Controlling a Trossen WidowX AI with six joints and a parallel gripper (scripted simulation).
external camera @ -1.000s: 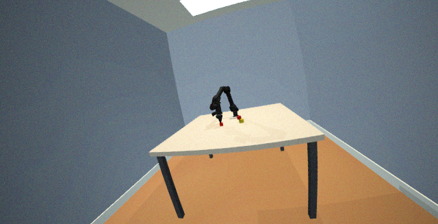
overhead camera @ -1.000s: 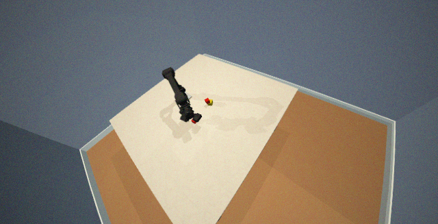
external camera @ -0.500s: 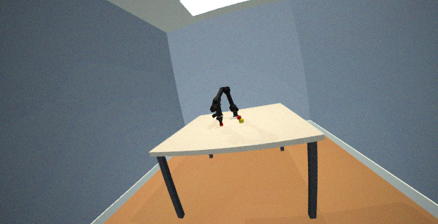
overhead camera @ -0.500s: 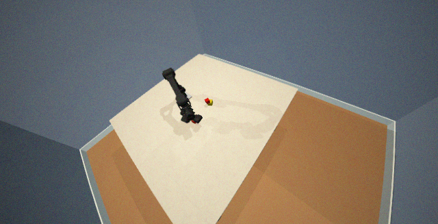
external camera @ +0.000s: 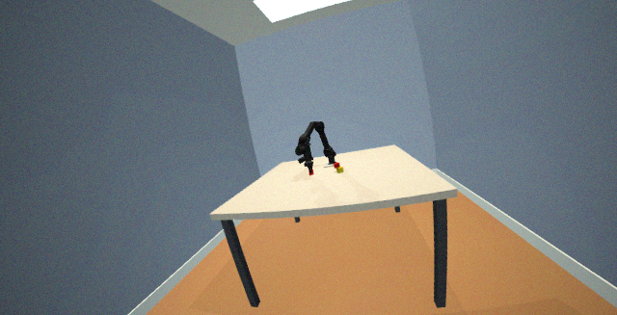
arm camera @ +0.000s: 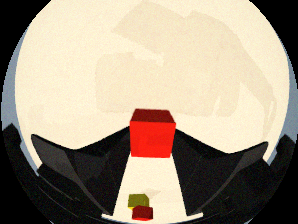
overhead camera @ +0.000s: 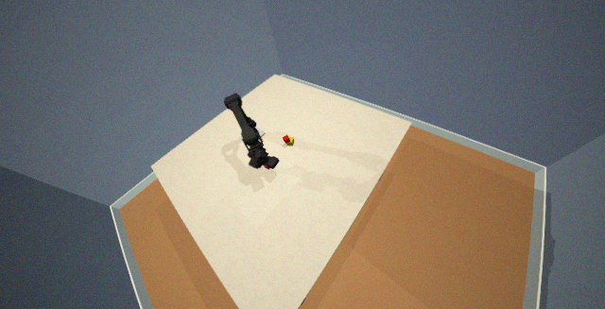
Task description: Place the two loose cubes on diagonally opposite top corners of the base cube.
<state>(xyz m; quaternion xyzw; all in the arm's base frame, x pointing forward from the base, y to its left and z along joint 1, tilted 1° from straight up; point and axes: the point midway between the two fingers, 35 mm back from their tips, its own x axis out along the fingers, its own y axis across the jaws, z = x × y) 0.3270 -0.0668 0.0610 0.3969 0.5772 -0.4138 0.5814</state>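
Now: the yellow cube 60 mm behind my gripper tip, 210 mm to the left of it and 20 mm below it.
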